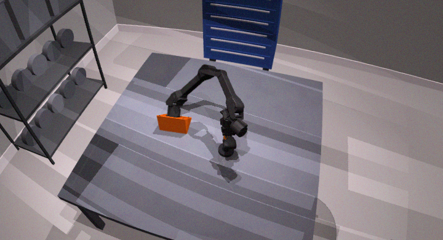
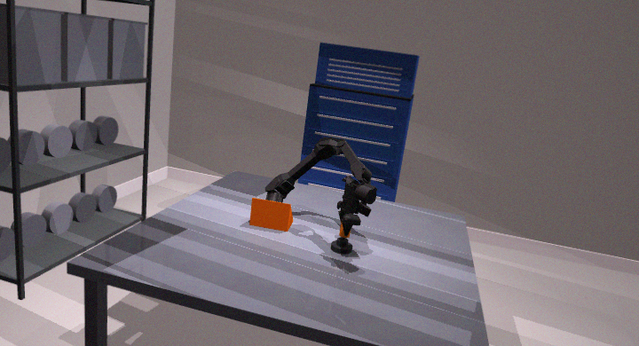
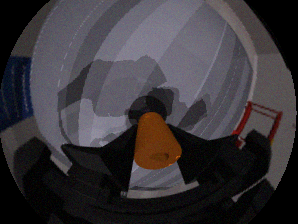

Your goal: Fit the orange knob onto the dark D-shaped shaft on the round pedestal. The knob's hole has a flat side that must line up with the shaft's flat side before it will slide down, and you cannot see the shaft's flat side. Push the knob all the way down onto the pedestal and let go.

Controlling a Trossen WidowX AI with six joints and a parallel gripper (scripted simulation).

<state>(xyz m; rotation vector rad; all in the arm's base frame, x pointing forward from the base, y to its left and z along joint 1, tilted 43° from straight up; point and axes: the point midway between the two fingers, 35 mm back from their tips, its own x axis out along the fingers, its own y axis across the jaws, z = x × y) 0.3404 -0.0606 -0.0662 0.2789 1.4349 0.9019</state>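
My gripper tip is 40 mm above the dark round pedestal. Also, from my gripper tip: orange knob 20 mm above.
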